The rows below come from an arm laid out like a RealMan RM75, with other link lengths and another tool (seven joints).
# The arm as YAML. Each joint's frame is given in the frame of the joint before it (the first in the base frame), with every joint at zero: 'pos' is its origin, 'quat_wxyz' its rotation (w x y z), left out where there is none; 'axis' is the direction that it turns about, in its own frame. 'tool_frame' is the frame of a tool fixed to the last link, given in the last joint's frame.
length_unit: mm
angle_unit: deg
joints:
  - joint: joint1
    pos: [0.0, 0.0, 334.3]
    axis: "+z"
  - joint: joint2
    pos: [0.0, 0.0, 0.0]
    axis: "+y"
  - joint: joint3
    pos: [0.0, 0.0, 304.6]
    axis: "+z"
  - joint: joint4
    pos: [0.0, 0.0, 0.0]
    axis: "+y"
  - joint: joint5
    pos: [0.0, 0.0, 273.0]
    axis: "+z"
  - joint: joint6
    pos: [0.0, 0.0, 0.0]
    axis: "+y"
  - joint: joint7
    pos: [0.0, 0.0, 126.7]
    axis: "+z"
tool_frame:
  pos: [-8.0, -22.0, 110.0]
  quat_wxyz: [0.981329, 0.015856, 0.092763, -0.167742]
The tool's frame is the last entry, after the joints.
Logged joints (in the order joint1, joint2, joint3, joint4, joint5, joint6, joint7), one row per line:
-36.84 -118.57 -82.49 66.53 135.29 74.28 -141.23
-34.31 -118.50 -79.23 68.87 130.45 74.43 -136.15
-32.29 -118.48 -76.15 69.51 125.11 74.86 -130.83
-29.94 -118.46 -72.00 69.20 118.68 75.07 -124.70
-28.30 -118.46 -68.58 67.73 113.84 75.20 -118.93
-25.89 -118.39 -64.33 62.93 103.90 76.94 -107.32
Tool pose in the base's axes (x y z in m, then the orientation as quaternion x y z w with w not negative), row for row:
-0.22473 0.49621 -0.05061 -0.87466 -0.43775 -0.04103 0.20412
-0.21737 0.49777 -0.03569 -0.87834 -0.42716 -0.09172 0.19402
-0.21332 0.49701 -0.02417 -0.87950 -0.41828 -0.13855 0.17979
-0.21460 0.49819 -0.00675 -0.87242 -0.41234 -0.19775 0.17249
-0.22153 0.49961 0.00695 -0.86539 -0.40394 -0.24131 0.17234
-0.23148 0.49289 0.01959 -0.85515 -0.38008 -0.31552 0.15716
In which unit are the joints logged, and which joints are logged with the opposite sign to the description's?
The joints are logged in degrees. Opposite sign: joint3.
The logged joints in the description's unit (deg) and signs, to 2 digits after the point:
-36.84 -118.57 82.49 66.53 135.29 74.28 -141.23
-34.31 -118.50 79.23 68.87 130.45 74.43 -136.15
-32.29 -118.48 76.15 69.51 125.11 74.86 -130.83
-29.94 -118.46 72.00 69.20 118.68 75.07 -124.70
-28.30 -118.46 68.58 67.73 113.84 75.20 -118.93
-25.89 -118.39 64.33 62.93 103.90 76.94 -107.32

